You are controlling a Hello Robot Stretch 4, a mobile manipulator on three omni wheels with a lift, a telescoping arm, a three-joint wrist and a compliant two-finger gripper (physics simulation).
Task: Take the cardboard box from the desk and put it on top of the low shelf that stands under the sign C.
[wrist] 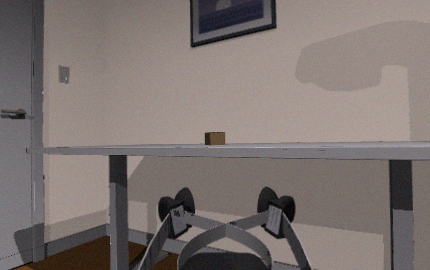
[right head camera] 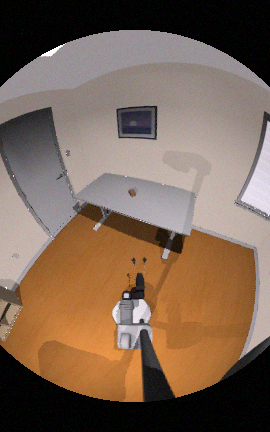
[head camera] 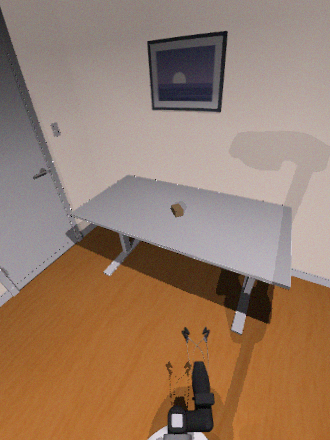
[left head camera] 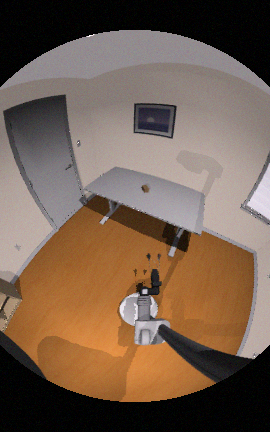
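Seen in the pictures: gripper, between the fingertips: [wrist: 226,203] [right head camera: 138,256] [head camera: 195,326] [left head camera: 153,252]; robot's base, origin of its link: [right head camera: 132,312].
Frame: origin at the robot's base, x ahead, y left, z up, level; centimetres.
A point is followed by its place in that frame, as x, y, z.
Observation:
A small brown cardboard box [head camera: 177,210] @(124.0, -3.0, 74.2) [left head camera: 145,188] @(124.0, -3.4, 73.9) [right head camera: 132,192] @(124.2, -3.9, 73.8) [wrist: 215,138] @(123.4, -3.5, 71.7) sits on the top of the grey desk [head camera: 240,225] @(111.8, -44.5, 69.2) [left head camera: 175,205] @(101.9, -36.7, 69.2) [right head camera: 167,207] @(101.4, -41.9, 69.2) [wrist: 325,150] @(77.4, -28.4, 68.4), a little left of its middle. My gripper [head camera: 196,334] [left head camera: 154,256] @(48.3, -8.4, 64.8) [right head camera: 139,260] @(48.3, -8.4, 64.8) [wrist: 226,203] @(48.3, -8.4, 64.8) is open and empty, with its fingers wide apart. It is in front of the desk, short of its front edge, and in the wrist view its fingertips show lower than the desk top. The sign C does not show in these views.
Part of a wooden shelf unit [left head camera: 11,289] @(-30.5, 196.4, 12.3) [right head camera: 11,296] @(-30.4, 196.5, 13.6) shows at the far left. A grey door [head camera: 25,165] @(160.0, 122.5, 99.9) [left head camera: 45,160] @(138.1, 133.6, 115.8) [right head camera: 37,170] @(139.9, 132.6, 117.4) is left of the desk. The desk's right foot [head camera: 239,322] [left head camera: 173,248] [right head camera: 165,252] stands on the floor ahead, right of the gripper.

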